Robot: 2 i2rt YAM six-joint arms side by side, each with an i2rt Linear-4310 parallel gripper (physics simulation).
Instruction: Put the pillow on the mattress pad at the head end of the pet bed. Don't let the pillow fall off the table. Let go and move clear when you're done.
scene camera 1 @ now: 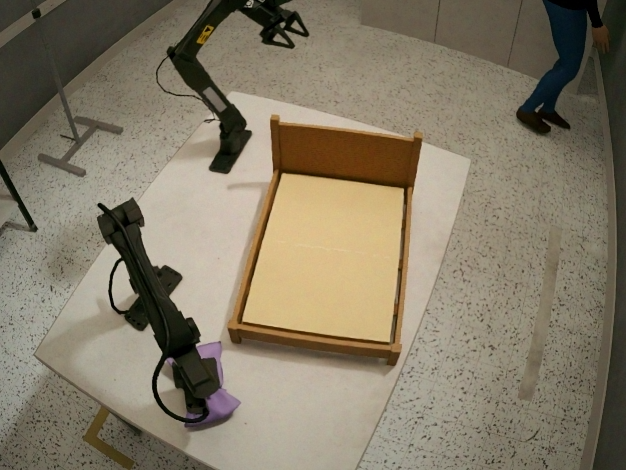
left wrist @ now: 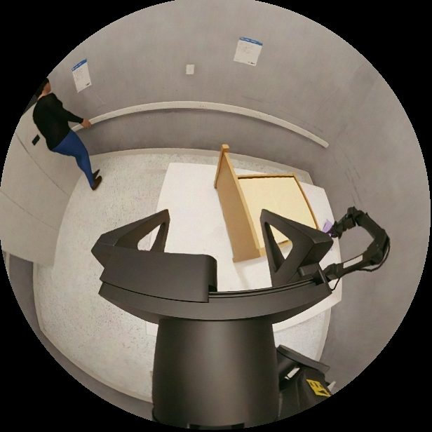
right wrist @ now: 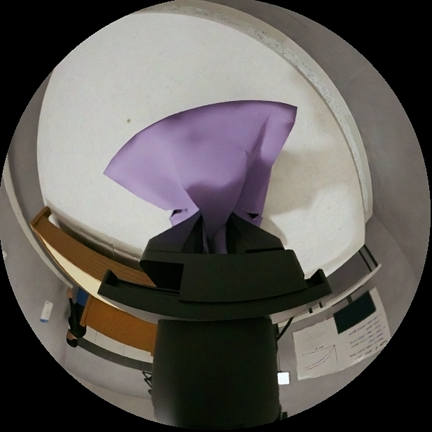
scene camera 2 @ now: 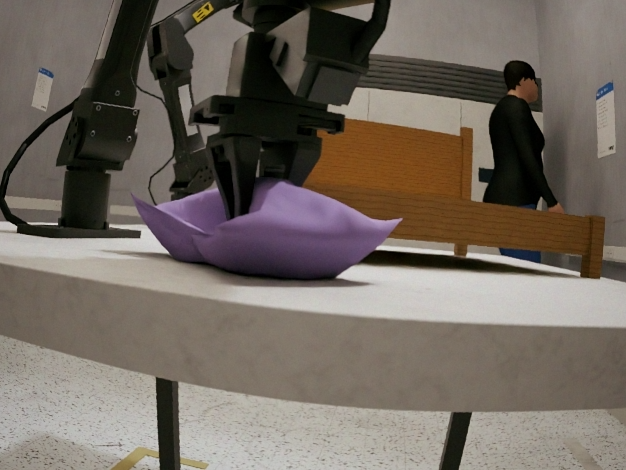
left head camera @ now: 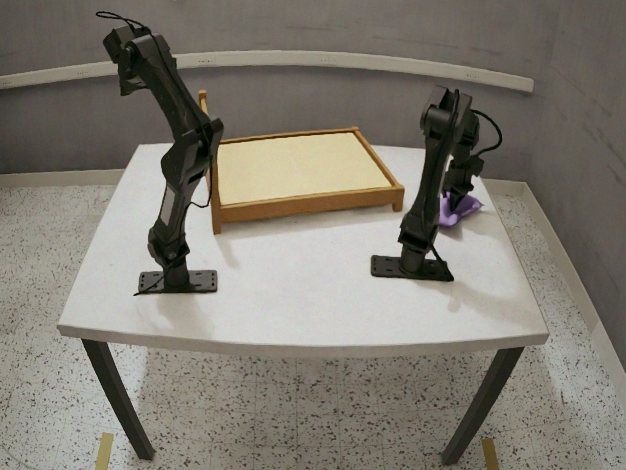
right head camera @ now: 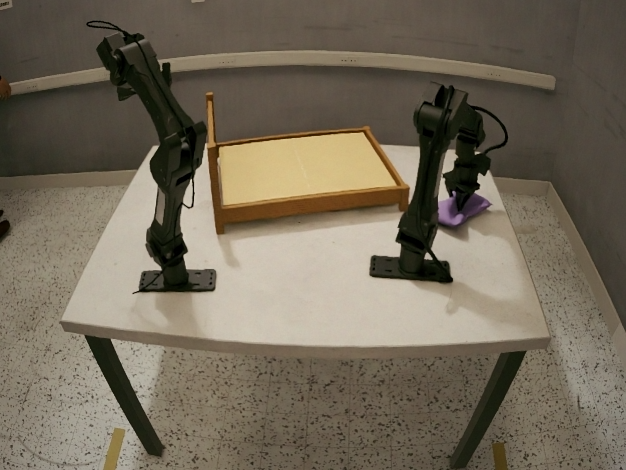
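The purple pillow (left head camera: pixel 457 212) (right head camera: pixel 452 215) (scene camera 1: pixel 222 404) (scene camera 2: pixel 303 237) (right wrist: pixel 200 145) rests on the table, its middle pinched and its corners raised. My right gripper (right wrist: pixel 214 212) is shut on the pillow from above. The wooden pet bed (left head camera: pixel 313 203) (right head camera: pixel 313 203) (scene camera 1: pixel 313 344) (scene camera 2: pixel 530 227) holds a flat yellow mattress pad (left head camera: pixel 298 166) (right head camera: pixel 303 166) (scene camera 1: pixel 328 252) (left wrist: pixel 275 205). Its tall headboard (scene camera 1: pixel 346 151) (scene camera 2: pixel 394 156) (left wrist: pixel 235 215) is at the left in both head views. My left gripper (scene camera 1: pixel 298 37) (left wrist: pixel 214 213) is open and raised high, away from the bed and pillow.
The white table (left head camera: pixel 303 303) (right head camera: pixel 303 303) (scene camera 1: pixel 192 212) (scene camera 2: pixel 455 303) carries both arms. The pillow is near the table's edge at the right in the head views. The bed's low footboard (scene camera 1: pixel 313 344) faces the pillow. A person (scene camera 1: pixel 566 55) (scene camera 2: pixel 515 141) (left wrist: pixel 55 120) is beyond the table.
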